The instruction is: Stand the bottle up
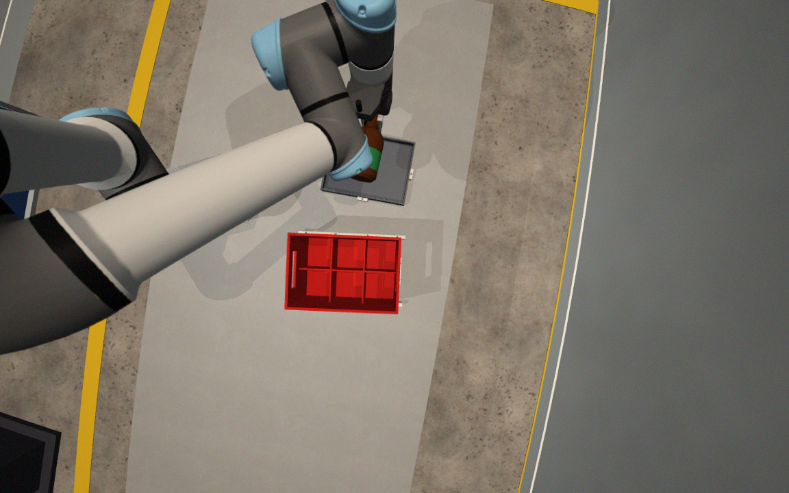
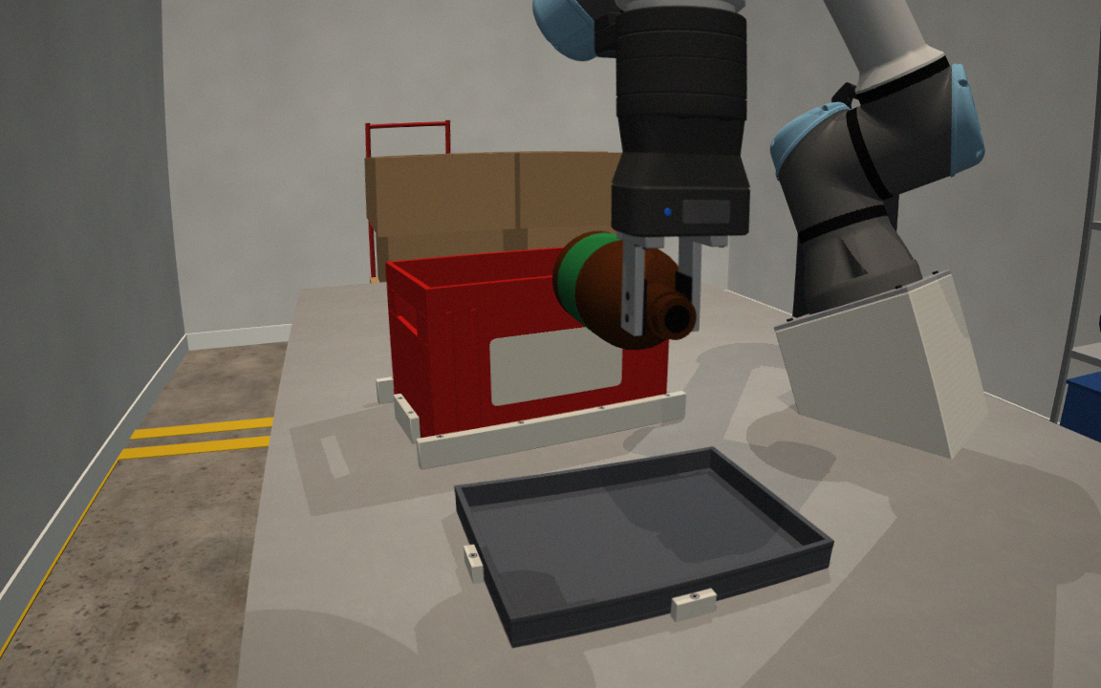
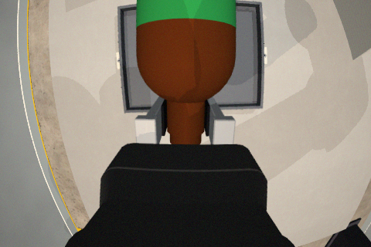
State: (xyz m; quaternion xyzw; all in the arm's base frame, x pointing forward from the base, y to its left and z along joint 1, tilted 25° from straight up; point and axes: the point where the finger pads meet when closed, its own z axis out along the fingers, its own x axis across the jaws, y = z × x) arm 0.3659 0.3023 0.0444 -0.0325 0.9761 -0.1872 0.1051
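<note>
My hand is 50 mm to the left of the bottle and 10 mm above it. Round my hand: red crate (360 mm to the right, 120 mm below, 20 mm ahead); then dark grey tray (190 mm below, 50 mm to the right, 10 mm behind).
</note>
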